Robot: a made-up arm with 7 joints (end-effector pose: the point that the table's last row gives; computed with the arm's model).
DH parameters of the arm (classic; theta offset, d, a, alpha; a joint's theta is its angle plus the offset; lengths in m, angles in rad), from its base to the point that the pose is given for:
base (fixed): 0 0.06 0 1.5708
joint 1: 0.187 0 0.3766 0
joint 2: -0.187 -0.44 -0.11 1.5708
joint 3: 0 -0.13 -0.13 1.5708
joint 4: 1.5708 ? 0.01 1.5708
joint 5: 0 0.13 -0.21 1.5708
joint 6: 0 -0.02 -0.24 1.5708
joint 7: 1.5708 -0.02 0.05 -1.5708
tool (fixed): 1.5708 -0.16 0 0
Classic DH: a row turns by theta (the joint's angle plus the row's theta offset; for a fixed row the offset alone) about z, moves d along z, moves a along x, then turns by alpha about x.
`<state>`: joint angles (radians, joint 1 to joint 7).
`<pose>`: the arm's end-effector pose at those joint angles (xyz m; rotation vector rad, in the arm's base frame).
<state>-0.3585 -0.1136 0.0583 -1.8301 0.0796 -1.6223 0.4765</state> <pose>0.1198 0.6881 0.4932 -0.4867 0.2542 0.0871</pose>
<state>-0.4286 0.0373 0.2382 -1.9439 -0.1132 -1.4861 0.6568</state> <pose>0.0589 0.7785 0.4336 -0.7544 0.0404 -0.3433</pose>
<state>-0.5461 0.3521 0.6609 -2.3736 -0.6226 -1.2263 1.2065</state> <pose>0.0476 1.0988 0.1543 -1.2781 -0.1605 -1.6687</pose>
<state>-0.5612 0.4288 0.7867 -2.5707 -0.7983 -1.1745 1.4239</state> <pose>0.1379 1.1921 0.0363 -1.2664 -0.0702 -2.1680</pose>
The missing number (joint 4, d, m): 0.34
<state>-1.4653 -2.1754 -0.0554 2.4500 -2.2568 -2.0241 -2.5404</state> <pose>0.7214 0.6846 -0.6051 0.2650 -1.6870 -1.3990</pose>
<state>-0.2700 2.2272 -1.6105 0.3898 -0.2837 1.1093 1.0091</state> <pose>0.1073 0.3902 -0.5123 1.3270 2.3549 -0.4888</pose>
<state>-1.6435 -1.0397 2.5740 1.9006 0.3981 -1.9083 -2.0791</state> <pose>-0.2917 0.1012 -0.1655 -0.4497 1.8682 0.8975</pose>
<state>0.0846 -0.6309 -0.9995 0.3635 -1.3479 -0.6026 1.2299</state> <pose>-0.0067 0.9883 0.6628 -2.4787 -0.2910 1.3829</pose>
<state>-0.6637 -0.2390 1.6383 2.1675 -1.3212 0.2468 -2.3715</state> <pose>0.8998 0.5845 -0.6758 -1.3914 -0.6977 2.3833</pose>
